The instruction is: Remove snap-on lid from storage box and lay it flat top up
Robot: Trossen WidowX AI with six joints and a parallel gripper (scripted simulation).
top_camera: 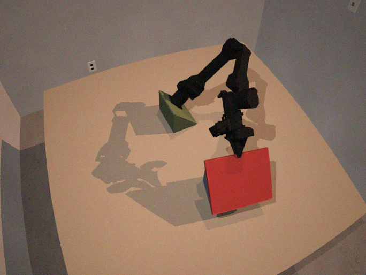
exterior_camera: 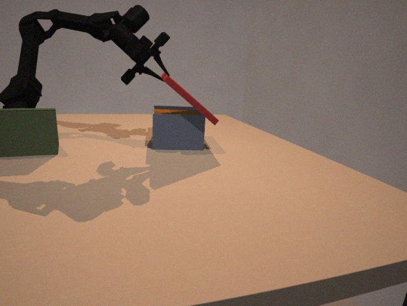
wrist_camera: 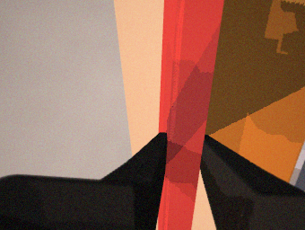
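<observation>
My hand is 90 mm short of the red lid and 70 mm above it. The rest, counted from my hand: blue storage box (60 mm ahead, 170 mm below).
</observation>
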